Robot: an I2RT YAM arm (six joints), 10 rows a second.
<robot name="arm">
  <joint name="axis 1" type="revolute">
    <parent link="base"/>
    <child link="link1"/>
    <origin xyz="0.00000 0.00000 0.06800"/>
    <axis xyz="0 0 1"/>
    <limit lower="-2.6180" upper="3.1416"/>
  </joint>
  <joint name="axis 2" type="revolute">
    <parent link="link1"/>
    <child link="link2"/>
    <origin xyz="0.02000 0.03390 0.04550" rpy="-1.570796 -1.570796 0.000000"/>
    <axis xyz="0 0 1"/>
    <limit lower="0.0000" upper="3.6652"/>
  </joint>
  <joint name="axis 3" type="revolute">
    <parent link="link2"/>
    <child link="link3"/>
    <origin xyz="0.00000 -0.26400 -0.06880" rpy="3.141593 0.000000 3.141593"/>
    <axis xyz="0 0 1"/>
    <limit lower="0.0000" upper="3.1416"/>
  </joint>
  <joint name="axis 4" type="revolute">
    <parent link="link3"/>
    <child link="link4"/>
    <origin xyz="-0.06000 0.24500 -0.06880" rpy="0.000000 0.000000 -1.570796"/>
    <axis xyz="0 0 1"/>
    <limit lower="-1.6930" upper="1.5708"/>
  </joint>
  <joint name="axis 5" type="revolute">
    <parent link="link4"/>
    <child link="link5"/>
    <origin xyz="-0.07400 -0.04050 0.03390" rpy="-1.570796 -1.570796 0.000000"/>
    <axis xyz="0 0 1"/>
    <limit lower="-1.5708" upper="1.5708"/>
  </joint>
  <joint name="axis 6" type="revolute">
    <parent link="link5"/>
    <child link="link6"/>
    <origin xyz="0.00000 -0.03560 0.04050" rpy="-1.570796 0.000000 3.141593"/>
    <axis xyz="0 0 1"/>
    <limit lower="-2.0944" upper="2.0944"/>
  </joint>
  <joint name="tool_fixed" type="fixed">
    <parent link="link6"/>
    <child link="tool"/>
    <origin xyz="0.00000 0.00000 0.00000" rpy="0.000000 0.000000 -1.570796"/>
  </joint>
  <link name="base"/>
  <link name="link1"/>
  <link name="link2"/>
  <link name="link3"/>
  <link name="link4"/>
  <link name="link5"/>
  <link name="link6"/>
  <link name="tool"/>
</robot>
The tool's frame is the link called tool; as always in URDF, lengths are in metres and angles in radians.
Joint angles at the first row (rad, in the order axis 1, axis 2, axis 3, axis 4, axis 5, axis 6):
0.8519, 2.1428, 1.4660, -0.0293, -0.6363, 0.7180
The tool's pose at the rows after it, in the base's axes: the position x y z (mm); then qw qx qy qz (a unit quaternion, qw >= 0):
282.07, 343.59, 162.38, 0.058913, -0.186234, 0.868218, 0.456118
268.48, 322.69, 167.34, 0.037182, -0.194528, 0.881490, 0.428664
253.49, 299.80, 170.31, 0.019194, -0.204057, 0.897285, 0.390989
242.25, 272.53, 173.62, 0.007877, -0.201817, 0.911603, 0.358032
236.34, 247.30, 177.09, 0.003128, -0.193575, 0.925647, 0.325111
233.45, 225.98, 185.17, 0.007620, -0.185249, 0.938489, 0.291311
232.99, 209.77, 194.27, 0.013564, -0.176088, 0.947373, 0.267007
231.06, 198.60, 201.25, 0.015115, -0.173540, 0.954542, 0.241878
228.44, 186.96, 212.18, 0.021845, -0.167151, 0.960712, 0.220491
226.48, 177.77, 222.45, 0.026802, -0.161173, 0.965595, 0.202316
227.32, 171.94, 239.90, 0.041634, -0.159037, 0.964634, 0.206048
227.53, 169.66, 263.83, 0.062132, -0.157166, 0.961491, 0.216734
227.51, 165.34, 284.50, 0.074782, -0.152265, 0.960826, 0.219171
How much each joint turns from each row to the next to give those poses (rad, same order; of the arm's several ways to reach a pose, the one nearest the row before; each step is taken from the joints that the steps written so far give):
-0.0162, -0.0765, -0.0896, -0.0826, -0.0023, -0.0390
-0.0095, -0.0774, -0.0656, -0.1119, -0.0004, -0.0582
-0.0096, -0.0780, -0.0674, -0.1230, 0.0239, -0.0705
-0.0266, -0.0832, -0.0750, -0.0983, 0.0278, -0.0526
-0.0363, -0.0669, -0.0519, -0.0903, 0.0382, -0.0448
-0.0367, -0.0597, -0.0234, -0.0907, 0.0532, -0.0397
-0.0339, -0.0449, -0.0047, -0.0724, 0.0412, -0.0267
-0.0201, -0.0304, 0.0032, -0.0683, 0.0410, -0.0262
-0.0211, -0.0416, 0.0059, -0.0649, 0.0410, -0.0150
-0.0175, -0.0318, 0.0133, -0.0593, 0.0344, -0.0108
-0.0179, -0.0320, 0.0367, -0.0431, 0.0030, -0.0099
-0.0074, -0.0305, 0.0611, -0.0447, -0.0024, 0.0039
-0.0121, -0.0191, 0.0617, -0.0573, 0.0046, 0.0009

